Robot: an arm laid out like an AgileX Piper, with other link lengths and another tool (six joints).
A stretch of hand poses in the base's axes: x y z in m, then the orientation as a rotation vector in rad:
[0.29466, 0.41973, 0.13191, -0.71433, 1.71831, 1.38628]
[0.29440, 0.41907, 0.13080, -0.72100, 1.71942, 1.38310]
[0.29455, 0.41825, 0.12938, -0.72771, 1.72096, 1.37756]
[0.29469, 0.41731, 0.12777, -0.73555, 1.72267, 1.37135]
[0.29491, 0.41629, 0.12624, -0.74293, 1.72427, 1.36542]
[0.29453, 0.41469, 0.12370, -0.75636, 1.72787, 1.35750]
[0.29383, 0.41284, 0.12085, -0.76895, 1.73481, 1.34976]
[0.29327, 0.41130, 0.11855, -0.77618, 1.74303, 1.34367]
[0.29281, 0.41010, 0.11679, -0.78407, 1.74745, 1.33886]
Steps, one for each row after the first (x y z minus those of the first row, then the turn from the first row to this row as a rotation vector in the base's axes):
[-0.00026, -0.00066, -0.00111, -0.00450, -0.00275, 0.00273]
[-0.00011, -0.00148, -0.00253, -0.01024, -0.00643, 0.00422]
[0.00003, -0.00242, -0.00414, -0.01680, -0.01064, 0.00611]
[0.00025, -0.00344, -0.00567, -0.02301, -0.01463, 0.00786]
[-0.00013, -0.00504, -0.00821, -0.03353, -0.01986, 0.01273]
[-0.00083, -0.00689, -0.01106, -0.04562, -0.02239, 0.01744]
[-0.00139, -0.00843, -0.01336, -0.05572, -0.02170, 0.01960]
[-0.00185, -0.00963, -0.01512, -0.06331, -0.02316, 0.02262]

